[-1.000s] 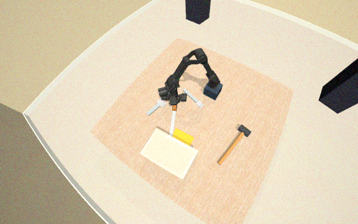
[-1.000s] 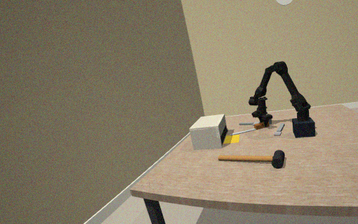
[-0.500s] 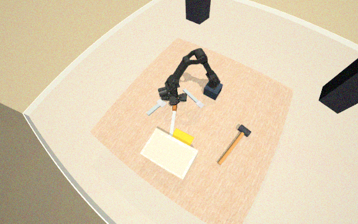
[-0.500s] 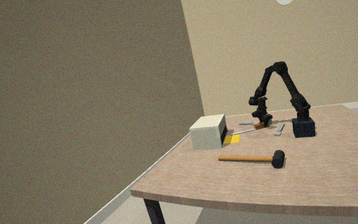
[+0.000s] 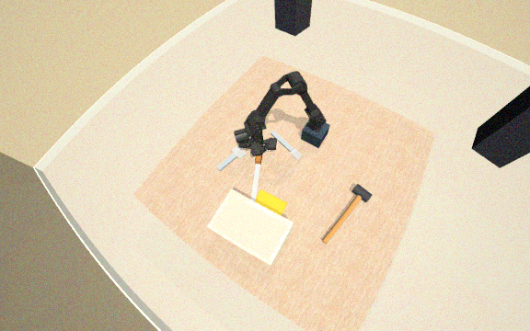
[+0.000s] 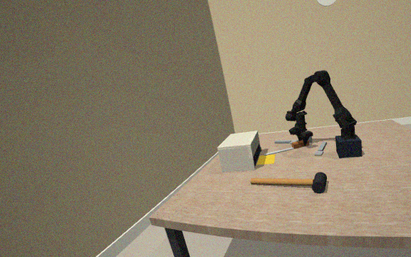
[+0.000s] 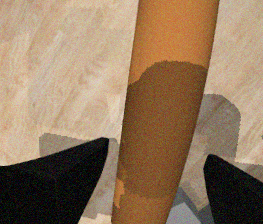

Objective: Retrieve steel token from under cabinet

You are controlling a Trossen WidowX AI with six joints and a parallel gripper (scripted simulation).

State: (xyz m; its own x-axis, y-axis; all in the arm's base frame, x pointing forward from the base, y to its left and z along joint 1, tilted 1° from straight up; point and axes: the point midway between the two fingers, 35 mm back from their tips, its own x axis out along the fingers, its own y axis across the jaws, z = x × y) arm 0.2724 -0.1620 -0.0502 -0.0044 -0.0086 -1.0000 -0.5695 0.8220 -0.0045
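Now: gripper tip 20 mm past the tiny cube and 40 mm to the left of it. Round my gripper tip: grey t-shaped tool 110 mm ahead, 90 mm to the right; grey flat tool 120 mm behind, 110 mm to the left; grey block 20 mm behind, 80 mm to the right, 30 mm above.
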